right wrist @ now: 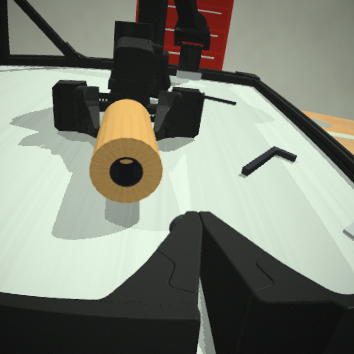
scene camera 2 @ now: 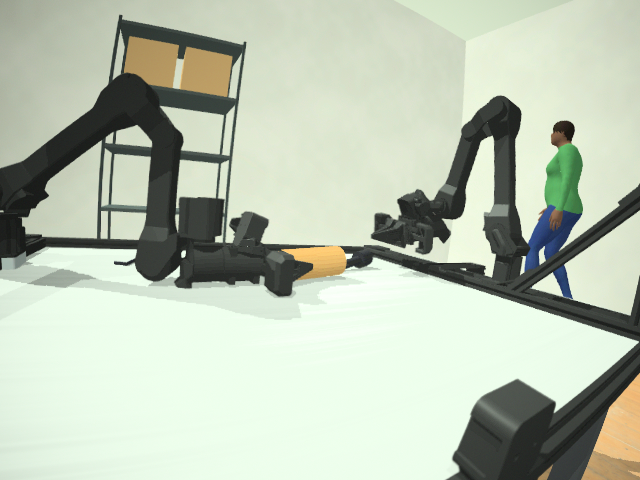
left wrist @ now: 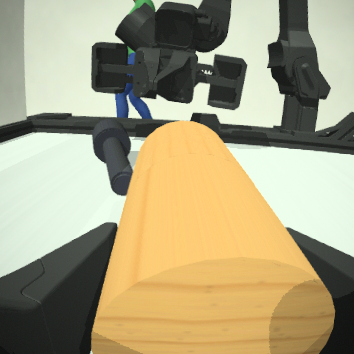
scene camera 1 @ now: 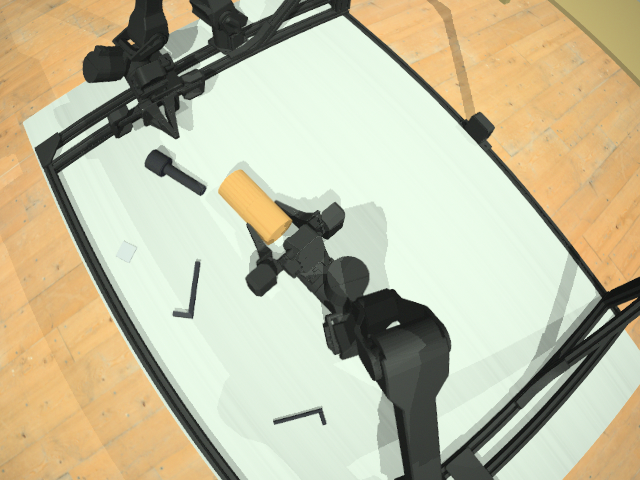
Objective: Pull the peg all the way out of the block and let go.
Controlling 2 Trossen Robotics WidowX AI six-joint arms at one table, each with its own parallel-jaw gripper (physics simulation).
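Pixels of known places: left gripper, fingertip midpoint: (scene camera 2: 303, 263) (left wrist: 197, 237) (scene camera 1: 261, 212); right gripper, fingertip midpoint: (right wrist: 196, 222) (scene camera 2: 371, 236) (left wrist: 152, 85) (scene camera 1: 177, 137); left arm's base, origin of the base link: (right wrist: 187, 69) (scene camera 2: 0, 253); right arm's base, origin of the base link: (scene camera 2: 504, 282) (left wrist: 296, 131) (scene camera 1: 227, 40).
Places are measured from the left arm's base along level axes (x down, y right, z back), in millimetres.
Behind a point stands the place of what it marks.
Note:
The dark peg (scene camera 1: 181, 177) {x -5, y 78, z -660 mm} (scene camera 2: 358, 259) {x -4, y 79, z -690 mm} (left wrist: 115, 155) {x -4, y 82, z -648 mm} lies on the table, apart from the block, its thick head away from the block. In the right wrist view a small part of the peg (right wrist: 175, 223) {x 2, y 100, z -626 mm} shows behind the fingers. The orange wooden cylinder block (scene camera 1: 254, 205) {x -39, y 134, z -519 mm} (scene camera 2: 323, 261) {x -20, y 165, z -537 mm} (left wrist: 195, 210) {x -37, y 136, z -483 mm} (right wrist: 127, 122) {x -41, y 138, z -552 mm} has an open, dark hole facing the right arm. My left gripper (scene camera 1: 262, 214) {x -13, y 140, z -512 mm} is shut on the block, a finger on each side. My right gripper (scene camera 1: 176, 136) {x -61, y 107, z -697 mm} (right wrist: 196, 222) {x -61, y 107, z -697 mm} is shut and empty, above the table beyond the peg's head.
Two dark L-shaped pieces (scene camera 1: 194, 289) {x 11, y -22, z -489 mm} (scene camera 1: 299, 415) {x 13, y -26, z -229 mm} and a small pale square (scene camera 1: 126, 251) {x 16, y -78, z -624 mm} lie on the table. A black frame (scene camera 1: 124, 310) {x 8, y -140, z -537 mm} runs along the table's edges. A shelf unit (scene camera 2: 235, 105) and a person (scene camera 2: 564, 178) are in the background.

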